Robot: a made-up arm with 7 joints. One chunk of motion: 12 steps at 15 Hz.
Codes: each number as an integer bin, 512 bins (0 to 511) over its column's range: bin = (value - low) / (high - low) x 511, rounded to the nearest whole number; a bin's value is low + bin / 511 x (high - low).
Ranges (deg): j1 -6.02..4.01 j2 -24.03..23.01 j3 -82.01..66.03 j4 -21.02..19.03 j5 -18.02..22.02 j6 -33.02..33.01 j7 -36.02..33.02
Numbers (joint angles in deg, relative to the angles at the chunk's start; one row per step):
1: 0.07 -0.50 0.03 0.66 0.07 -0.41 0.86
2: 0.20 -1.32 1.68 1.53 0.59 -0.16 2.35
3: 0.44 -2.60 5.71 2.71 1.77 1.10 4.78
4: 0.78 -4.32 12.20 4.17 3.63 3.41 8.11
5: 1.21 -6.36 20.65 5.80 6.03 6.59 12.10
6: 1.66 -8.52 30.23 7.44 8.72 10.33 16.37
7: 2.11 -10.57 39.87 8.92 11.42 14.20 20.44
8: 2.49 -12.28 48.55 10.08 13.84 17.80 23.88
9: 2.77 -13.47 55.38 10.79 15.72 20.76 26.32
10: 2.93 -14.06 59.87 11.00 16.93 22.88 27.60
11: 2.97 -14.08 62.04 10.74 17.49 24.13 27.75
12: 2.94 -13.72 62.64 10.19 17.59 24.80 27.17
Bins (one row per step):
1: 310 256 283 277 231 252 273
2: 317 247 289 288 238 254 284
3: 329 233 303 303 253 264 302
4: 346 214 325 321 276 282 327
5: 368 192 354 342 307 307 356
6: 391 168 387 363 341 335 388
7: 414 146 421 382 376 365 418
8: 434 128 451 397 407 393 443
9: 448 115 474 406 431 416 461
10: 456 108 490 409 446 433 471
11: 458 108 497 405 453 442 472
12: 456 112 499 398 454 447 468

